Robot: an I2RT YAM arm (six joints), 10 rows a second.
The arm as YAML. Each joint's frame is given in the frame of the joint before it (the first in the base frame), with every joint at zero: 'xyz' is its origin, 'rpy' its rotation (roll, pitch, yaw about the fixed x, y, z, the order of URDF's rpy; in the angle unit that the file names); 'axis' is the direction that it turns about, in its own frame. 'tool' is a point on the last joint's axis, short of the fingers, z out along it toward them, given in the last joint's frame.
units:
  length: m
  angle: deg
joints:
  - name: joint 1
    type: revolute
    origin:
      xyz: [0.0, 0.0, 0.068]
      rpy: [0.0, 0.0, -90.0]
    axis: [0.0, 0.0, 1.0]
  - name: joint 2
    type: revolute
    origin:
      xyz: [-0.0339, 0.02, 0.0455]
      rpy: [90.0, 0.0, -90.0]
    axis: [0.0, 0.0, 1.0]
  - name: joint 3
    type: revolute
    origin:
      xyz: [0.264, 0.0, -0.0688]
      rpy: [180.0, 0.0, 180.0]
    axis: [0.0, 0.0, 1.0]
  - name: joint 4
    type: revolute
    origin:
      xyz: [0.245, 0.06, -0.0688]
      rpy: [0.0, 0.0, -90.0]
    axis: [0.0, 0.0, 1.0]
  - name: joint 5
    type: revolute
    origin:
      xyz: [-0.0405, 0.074, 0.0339]
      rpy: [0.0, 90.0, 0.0]
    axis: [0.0, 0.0, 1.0]
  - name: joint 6
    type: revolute
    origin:
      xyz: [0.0, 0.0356, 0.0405]
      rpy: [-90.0, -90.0, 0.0]
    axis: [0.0, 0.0, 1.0]
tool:
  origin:
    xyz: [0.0, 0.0, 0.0]
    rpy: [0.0, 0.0, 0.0]
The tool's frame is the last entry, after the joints.
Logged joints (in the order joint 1, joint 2, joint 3, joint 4, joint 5, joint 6), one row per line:
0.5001 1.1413 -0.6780 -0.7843 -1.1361 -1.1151
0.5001 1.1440 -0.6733 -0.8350 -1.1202 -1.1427
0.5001 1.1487 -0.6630 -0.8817 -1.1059 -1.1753
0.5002 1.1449 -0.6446 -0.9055 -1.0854 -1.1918
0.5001 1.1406 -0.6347 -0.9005 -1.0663 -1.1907
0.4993 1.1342 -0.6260 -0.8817 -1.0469 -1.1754
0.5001 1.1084 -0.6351 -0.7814 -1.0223 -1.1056
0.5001 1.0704 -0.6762 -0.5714 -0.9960 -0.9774
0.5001 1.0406 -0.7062 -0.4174 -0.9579 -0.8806
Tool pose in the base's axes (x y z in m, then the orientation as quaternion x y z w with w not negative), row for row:
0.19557 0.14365 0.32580 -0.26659 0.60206 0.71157 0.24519
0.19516 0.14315 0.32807 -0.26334 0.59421 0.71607 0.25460
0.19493 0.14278 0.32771 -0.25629 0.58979 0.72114 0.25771
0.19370 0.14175 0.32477 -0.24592 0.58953 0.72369 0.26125
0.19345 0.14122 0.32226 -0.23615 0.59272 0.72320 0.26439
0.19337 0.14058 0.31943 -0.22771 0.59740 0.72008 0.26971
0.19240 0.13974 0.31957 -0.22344 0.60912 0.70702 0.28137
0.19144 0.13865 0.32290 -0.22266 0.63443 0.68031 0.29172
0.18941 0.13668 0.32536 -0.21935 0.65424 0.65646 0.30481
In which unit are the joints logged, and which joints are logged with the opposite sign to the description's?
The joints are logged in radians. Opposite sign: joint 3, joint 4, joint 6.
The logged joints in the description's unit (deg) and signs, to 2 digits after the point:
28.65 65.39 38.85 44.94 -65.09 63.89
28.65 65.55 38.58 47.84 -64.18 65.47
28.65 65.82 37.99 50.52 -63.36 67.34
28.66 65.60 36.93 51.88 -62.19 68.29
28.65 65.35 36.37 51.59 -61.09 68.22
28.61 64.98 35.87 50.52 -59.98 67.35
28.65 63.51 36.39 44.77 -58.57 63.35
28.65 61.33 38.74 32.74 -57.07 56.00
28.65 59.62 40.46 23.92 -54.88 50.45

